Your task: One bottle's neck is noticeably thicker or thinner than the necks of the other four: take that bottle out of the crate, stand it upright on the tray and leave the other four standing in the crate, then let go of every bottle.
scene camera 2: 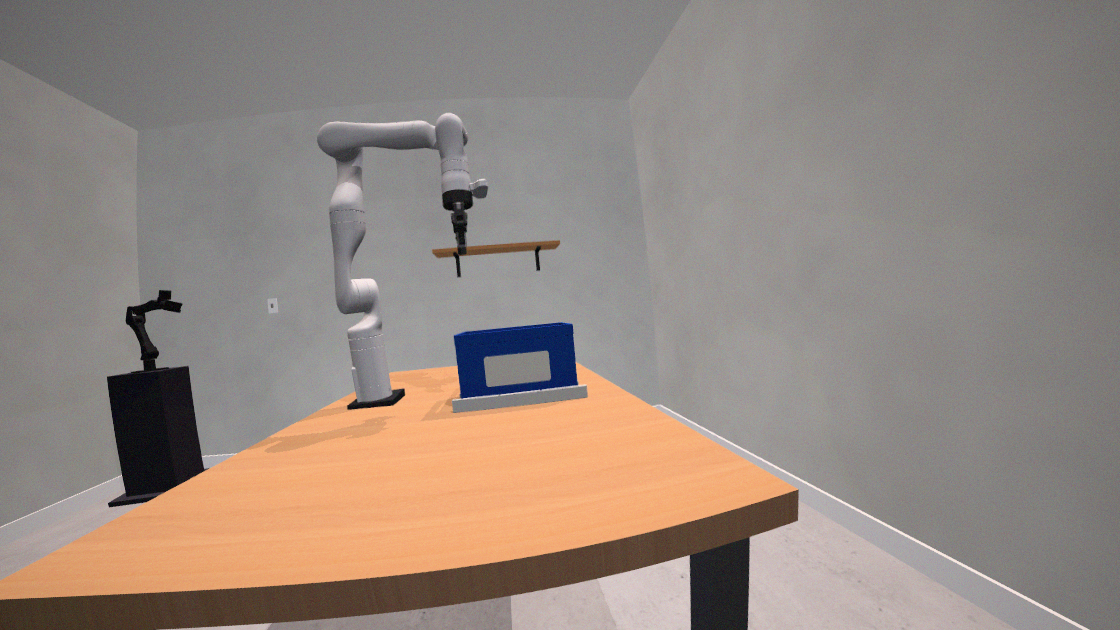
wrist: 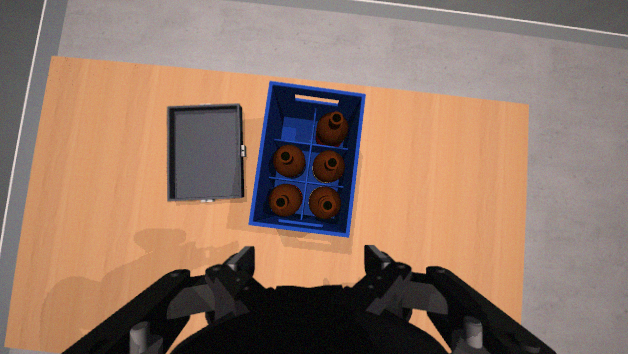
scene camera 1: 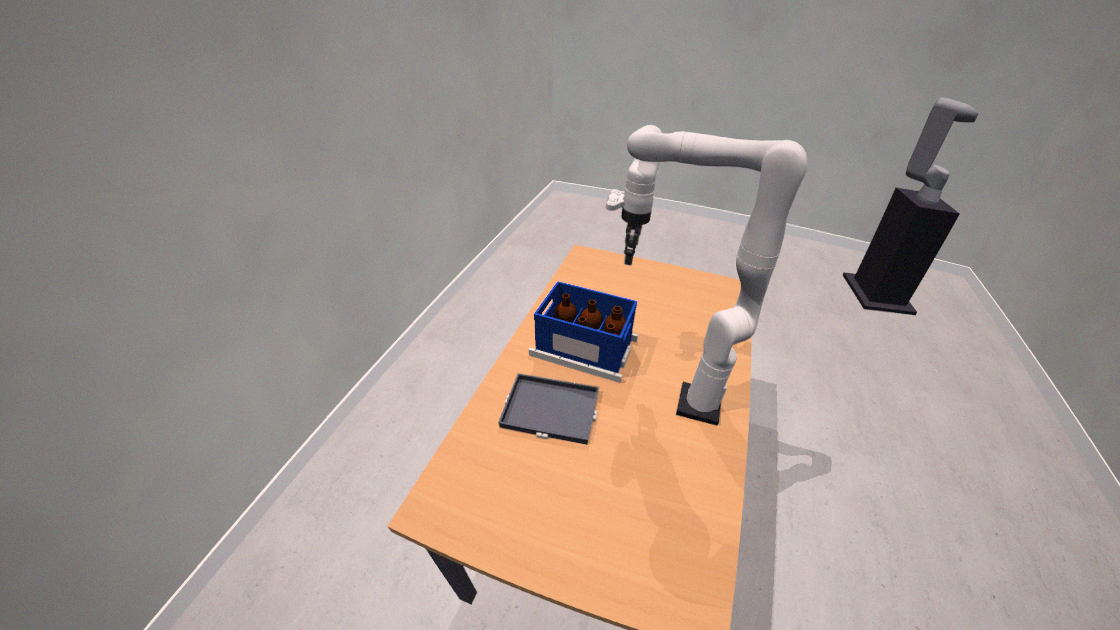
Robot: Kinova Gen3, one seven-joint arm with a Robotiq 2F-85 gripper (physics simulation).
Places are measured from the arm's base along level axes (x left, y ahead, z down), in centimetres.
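Pixels of known places: gripper, fingertip midpoint: (scene camera 2: 462,251) (wrist: 309,257) (scene camera 1: 630,255); arm's base at its link origin: (scene camera 2: 375,396) (scene camera 1: 701,400).
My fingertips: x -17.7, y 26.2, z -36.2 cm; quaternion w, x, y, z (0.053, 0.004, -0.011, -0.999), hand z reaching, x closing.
For each thing: its middle in the pictures, then the offset to it from my fingertips. "*": a spot on its surface instead.
- blue crate at the middle of its body: (wrist: 308,163) (scene camera 2: 516,362) (scene camera 1: 585,328) dx -1.1, dy +11.0, dz +29.1 cm
- bottle at the middle of its body: (wrist: 332,129) (scene camera 1: 565,314) dx -7.4, dy +18.4, dz +29.4 cm
- dark grey tray at a spot on its surface: (scene camera 1: 563,437) * dx +35.8, dy +12.8, dz +36.6 cm
The blue crate (scene camera 1: 610,354) (scene camera 2: 516,340) (wrist: 300,230) stands on the table. Several brown bottles stand upright in its compartments. In the wrist view, one bottle (wrist: 332,131) is at the far right, one (wrist: 289,162) at middle left, one (wrist: 328,167) at middle right, one (wrist: 285,200) at near left and one (wrist: 324,204) at near right. The far left compartment is empty. I cannot tell from above which neck differs. The dark grey tray (scene camera 1: 563,437) (wrist: 170,150) is empty, left of the crate in the wrist view. My gripper (scene camera 1: 628,262) (scene camera 2: 462,250) (wrist: 309,257) is open and empty, high above the table.
Pale rails (scene camera 1: 575,366) (scene camera 2: 520,398) lie along the crate's foot. Small pale clips (wrist: 243,150) sit at the tray's edges. The arm's base (scene camera 1: 699,403) (scene camera 2: 375,398) stands on the table beside crate and tray. A wall shelf (scene camera 2: 501,249) and another arm on a black pedestal (scene camera 1: 904,250) (scene camera 2: 156,430) stand apart.
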